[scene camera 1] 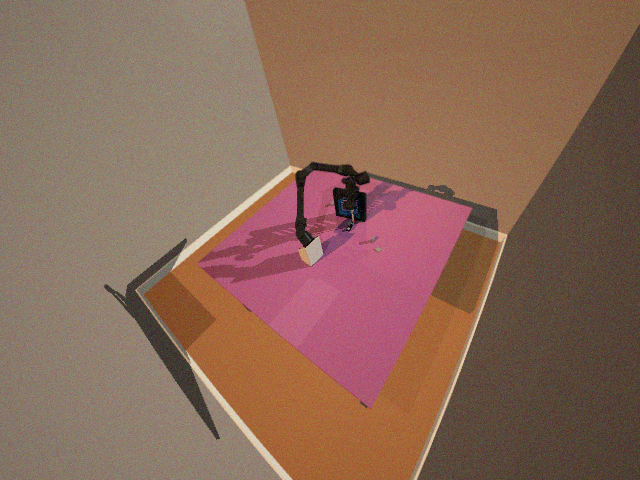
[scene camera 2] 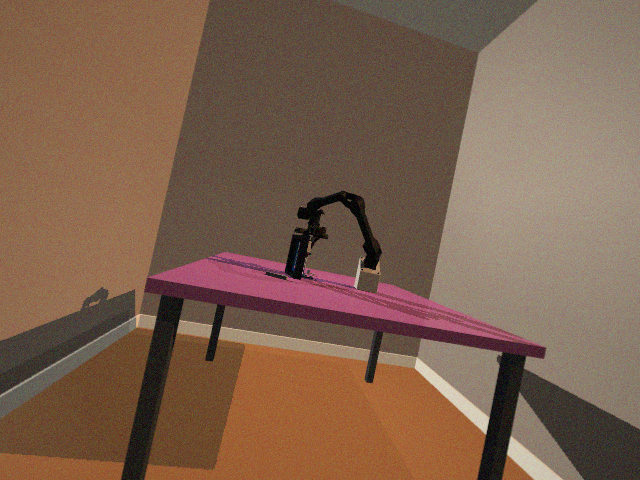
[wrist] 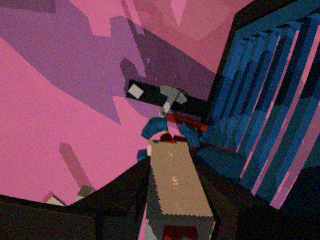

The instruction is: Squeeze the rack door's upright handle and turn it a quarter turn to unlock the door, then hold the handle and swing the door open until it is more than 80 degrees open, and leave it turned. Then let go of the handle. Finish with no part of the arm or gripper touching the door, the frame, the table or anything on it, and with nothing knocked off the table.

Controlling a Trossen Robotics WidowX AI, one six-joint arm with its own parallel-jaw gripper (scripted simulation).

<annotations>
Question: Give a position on a blue slatted door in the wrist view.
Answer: At 230, 109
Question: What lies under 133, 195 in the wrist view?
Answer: The gripper.
</annotations>
